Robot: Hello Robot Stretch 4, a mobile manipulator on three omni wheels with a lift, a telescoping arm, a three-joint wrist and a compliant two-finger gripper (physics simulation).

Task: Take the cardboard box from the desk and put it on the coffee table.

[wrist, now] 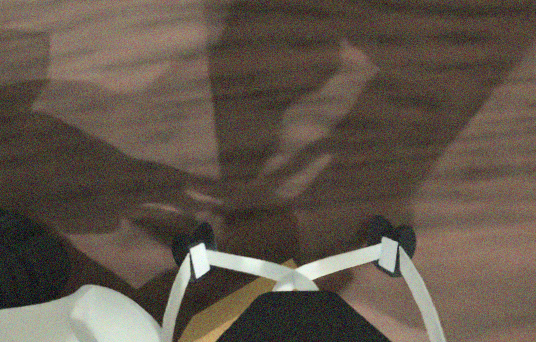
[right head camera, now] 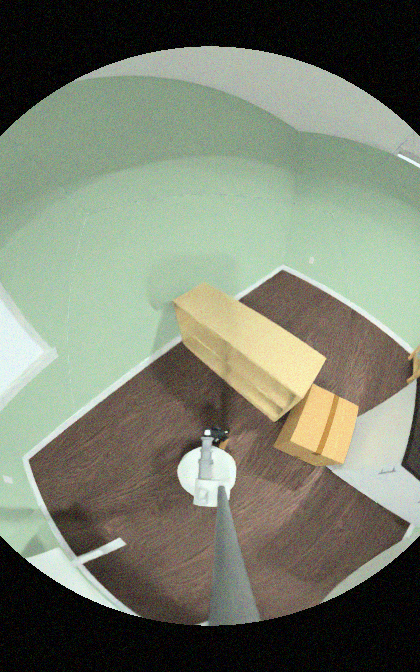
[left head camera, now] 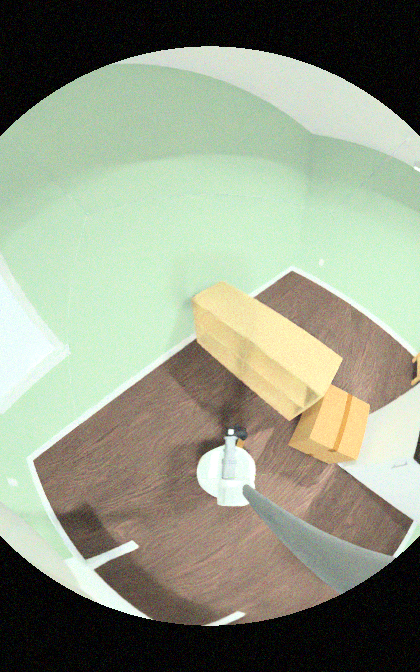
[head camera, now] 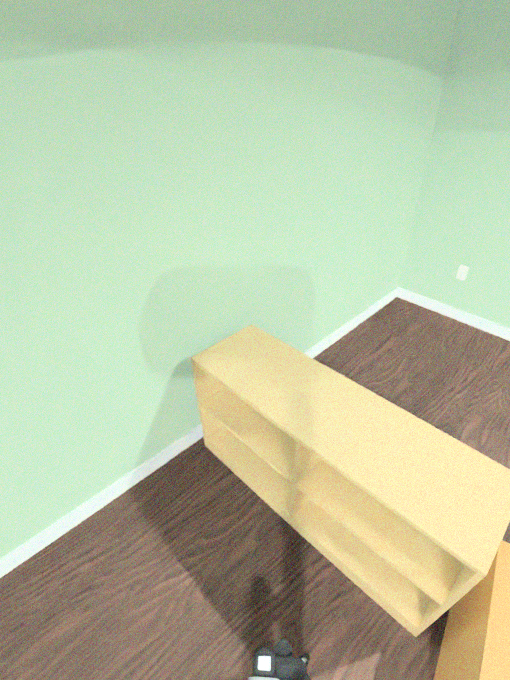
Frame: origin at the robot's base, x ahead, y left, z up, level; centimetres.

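Seen in the pictures: gripper, between the fingertips: [wrist: 292, 239].
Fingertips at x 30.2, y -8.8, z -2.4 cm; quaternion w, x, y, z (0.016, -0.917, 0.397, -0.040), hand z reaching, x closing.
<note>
Pixels of each thing's top centre, then the offset from my fingertips to it. "pt": a spot on its surface instead.
- large cardboard box, centre of its top: [right head camera: 329, 422] dx -1.8, dy -74.4, dz +40.3 cm
- small tan thing, centre of its top: [right head camera: 223, 442] dx -6.2, dy -1.9, dz +5.6 cm
- low pale wooden shelf unit, a spot on its surface: [head camera: 351, 417] [right head camera: 252, 328] pt dx +63.2, dy -20.0, dz +60.6 cm
My gripper [head camera: 290, 663] [left head camera: 240, 433] [right head camera: 219, 435] [wrist: 292, 239] is open, its two dark fingertips wide apart over the brown floor, with nothing between them. It is low beside my round white base. A large cardboard box [left head camera: 330, 425] [right head camera: 318, 426] with a brown tape strip stands on the floor against the near end of the pale shelf unit, well to the right of the gripper; part of it shows in the head view [head camera: 483, 620]. A small tan thing [left head camera: 240, 443] [right head camera: 224, 443] [wrist: 225, 310] lies partly hidden behind the gripper. I cannot make out a desk or a coffee table.
The low pale wooden shelf unit [head camera: 351, 417] [left head camera: 270, 330] [right head camera: 250, 330] stands ahead, one end near the green wall. A white panel [left head camera: 387, 445] [right head camera: 380, 445] with a handle is right of the large box. Part of a wooden thing [left head camera: 417, 370] shows at the right edge.
</note>
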